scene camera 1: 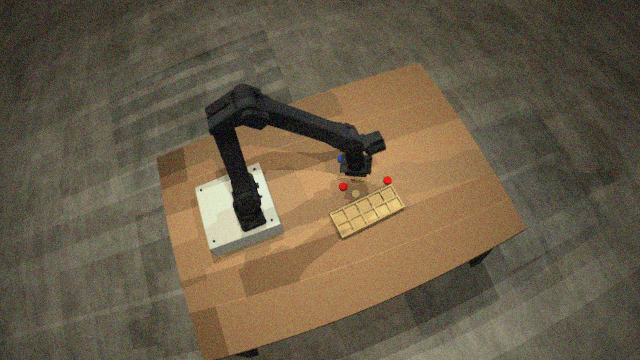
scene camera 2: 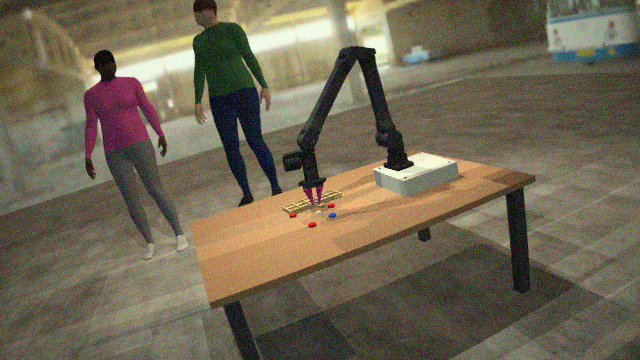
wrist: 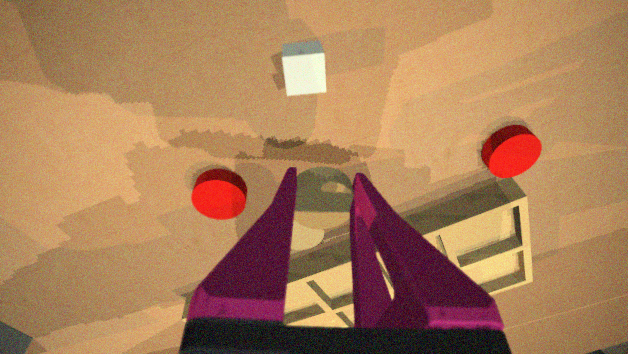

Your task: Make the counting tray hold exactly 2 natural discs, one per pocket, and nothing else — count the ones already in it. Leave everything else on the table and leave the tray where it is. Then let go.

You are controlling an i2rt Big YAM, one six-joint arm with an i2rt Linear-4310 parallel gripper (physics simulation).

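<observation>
My gripper (scene camera 2: 316, 204) (wrist: 324, 180) is shut on a natural disc (wrist: 324, 197), held upright in the air between the fingertips. In scene camera 1 the arm mostly hides the fingers. A second natural disc (scene camera 1: 355, 193) (wrist: 306, 238) lies on the table beside the tray's long side, partly hidden by the held disc and a finger in the wrist view. The counting tray (scene camera 1: 336, 227) (scene camera 2: 290, 209) (wrist: 528, 240) has two rows of pockets. I make out no disc in its visible pockets, but the fingers hide some in the wrist view.
One red disc (scene camera 1: 343, 186) (scene camera 2: 331, 205) (wrist: 220, 200) lies near the loose natural disc, another red disc (scene camera 1: 387, 180) (scene camera 2: 292, 215) (wrist: 515, 152) by the tray's far corner. A third red disc (scene camera 2: 312, 225), a blue disc (scene camera 1: 340, 159) (scene camera 2: 332, 215) and a white cube (scene camera 2: 319, 213) (wrist: 305, 74) lie farther from the tray.
</observation>
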